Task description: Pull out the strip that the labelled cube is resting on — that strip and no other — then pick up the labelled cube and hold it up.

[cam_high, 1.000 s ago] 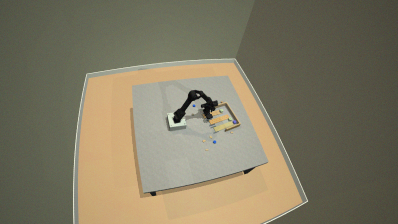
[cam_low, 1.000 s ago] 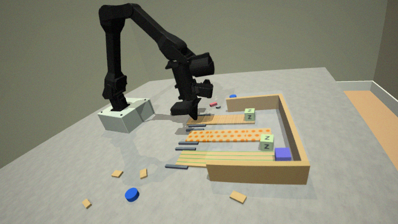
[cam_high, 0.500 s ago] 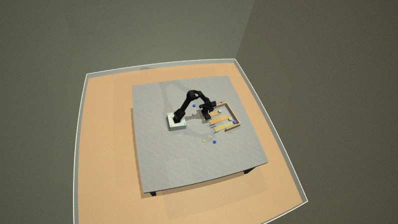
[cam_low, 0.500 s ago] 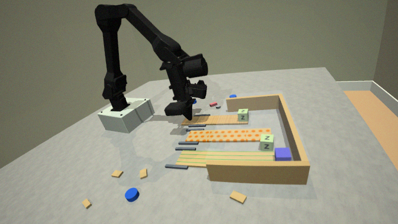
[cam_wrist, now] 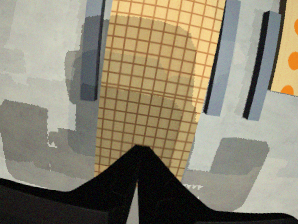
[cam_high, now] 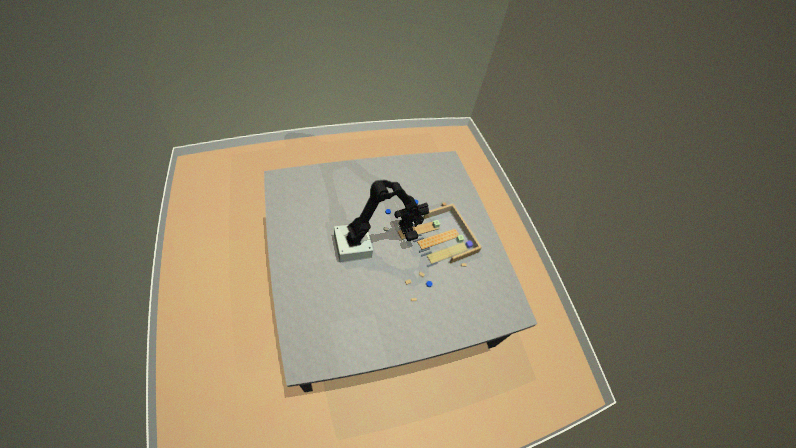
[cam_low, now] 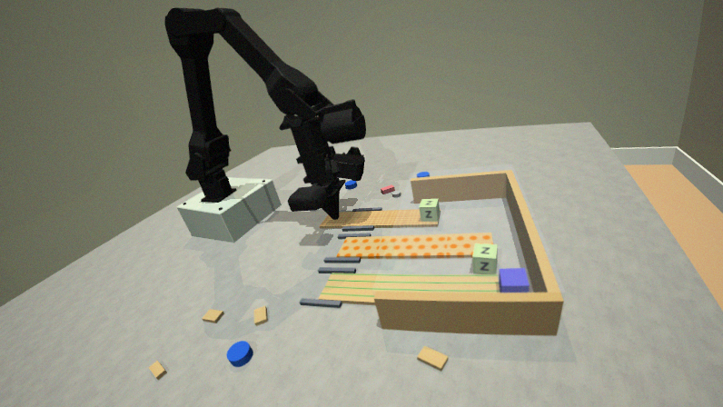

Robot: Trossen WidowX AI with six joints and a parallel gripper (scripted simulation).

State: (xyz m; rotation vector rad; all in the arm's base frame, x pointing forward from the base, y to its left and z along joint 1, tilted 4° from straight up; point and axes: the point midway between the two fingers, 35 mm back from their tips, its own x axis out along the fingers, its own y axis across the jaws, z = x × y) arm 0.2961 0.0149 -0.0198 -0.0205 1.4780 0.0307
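Now: the tan grid-patterned strip 9 cm ahead of my gripper tip. Also, from my gripper tip: pink piece (8 cm ahead, 13 cm to the left); then pebble (9 cm behind, 5 cm to the left).
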